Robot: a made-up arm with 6 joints. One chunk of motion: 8 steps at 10 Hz.
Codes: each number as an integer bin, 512 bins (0 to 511) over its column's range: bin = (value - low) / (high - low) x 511, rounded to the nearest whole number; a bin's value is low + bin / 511 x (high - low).
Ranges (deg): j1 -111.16..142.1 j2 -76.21..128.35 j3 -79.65..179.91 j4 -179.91..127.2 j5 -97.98..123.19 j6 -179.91..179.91
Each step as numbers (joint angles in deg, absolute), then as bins.
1 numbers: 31.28 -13.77 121.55 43.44 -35.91 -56.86
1 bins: 287 156 396 372 143 175
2 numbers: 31.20 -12.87 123.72 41.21 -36.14 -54.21
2 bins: 287 158 400 368 143 179
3 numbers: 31.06 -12.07 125.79 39.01 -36.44 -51.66
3 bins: 287 160 404 364 142 182
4 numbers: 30.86 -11.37 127.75 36.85 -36.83 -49.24
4 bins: 287 162 408 361 141 186
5 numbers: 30.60 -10.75 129.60 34.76 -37.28 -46.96
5 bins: 286 164 412 357 140 189
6 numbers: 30.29 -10.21 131.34 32.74 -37.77 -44.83
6 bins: 285 165 415 354 139 192
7 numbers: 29.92 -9.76 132.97 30.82 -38.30 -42.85
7 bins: 285 166 419 351 138 195
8 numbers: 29.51 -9.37 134.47 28.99 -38.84 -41.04
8 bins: 284 167 422 348 137 197
